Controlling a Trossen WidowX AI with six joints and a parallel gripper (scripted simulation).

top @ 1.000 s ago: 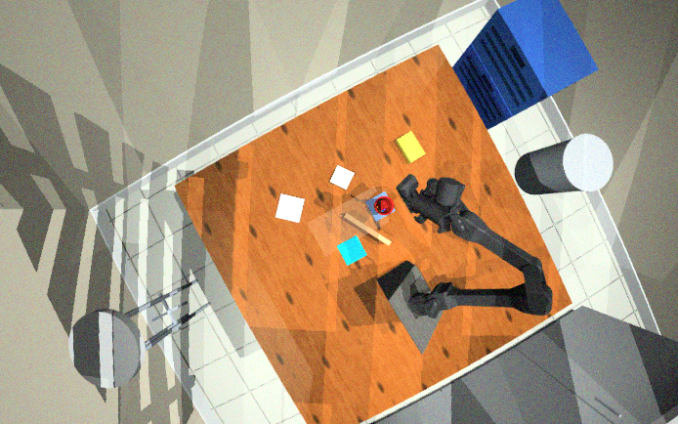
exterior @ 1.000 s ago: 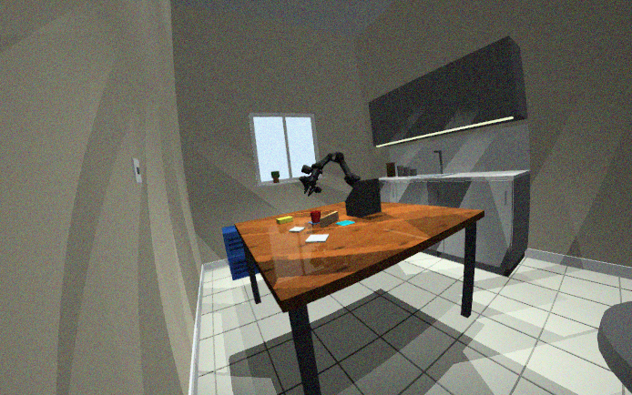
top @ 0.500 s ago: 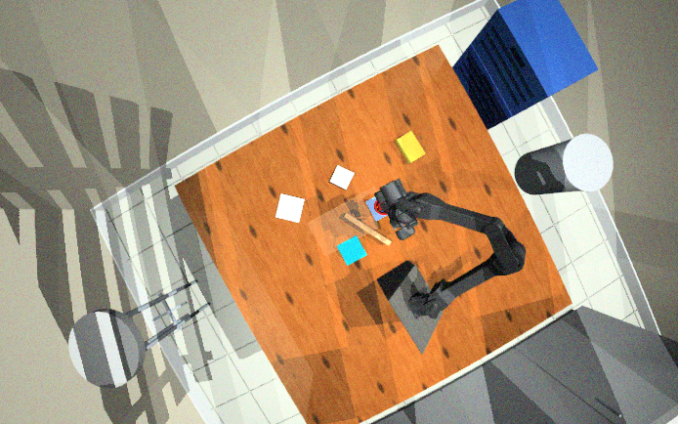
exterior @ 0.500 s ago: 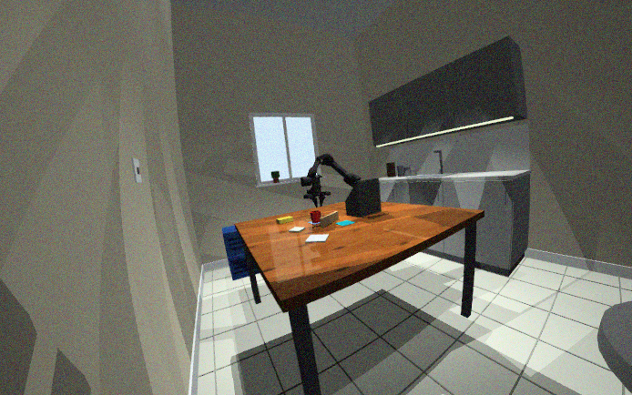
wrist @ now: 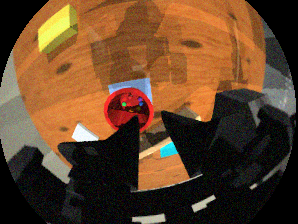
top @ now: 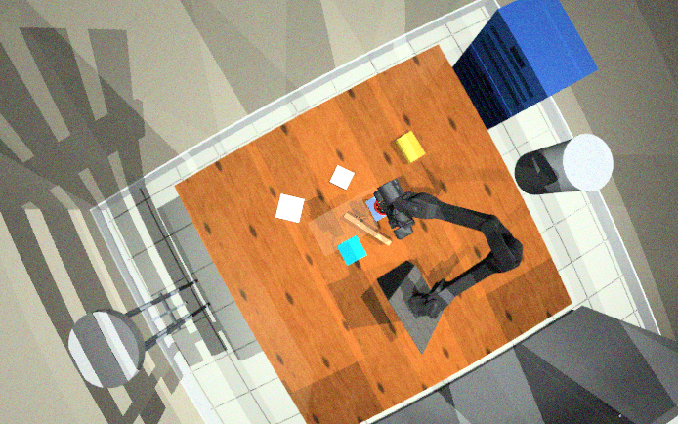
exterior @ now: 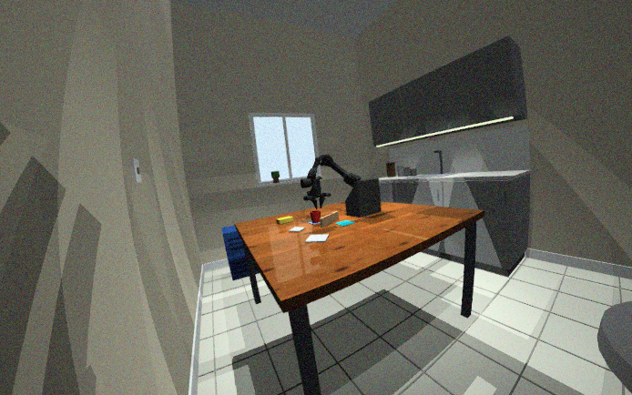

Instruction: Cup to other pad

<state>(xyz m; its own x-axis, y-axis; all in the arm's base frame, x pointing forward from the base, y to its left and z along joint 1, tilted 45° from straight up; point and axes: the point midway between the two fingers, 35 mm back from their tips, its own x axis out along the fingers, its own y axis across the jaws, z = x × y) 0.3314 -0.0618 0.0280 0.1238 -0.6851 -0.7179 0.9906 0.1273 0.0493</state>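
Now: the red cup 50 mm below my gripper tip and 30 mm ahead of it. From my gripper tip the other things lie so: light blue pad: 100 mm below, 30 mm ahead; wooden block: 100 mm to the left, 70 mm below, 30 mm behind; cyan pad: 190 mm to the left, 100 mm below, 90 mm behind.
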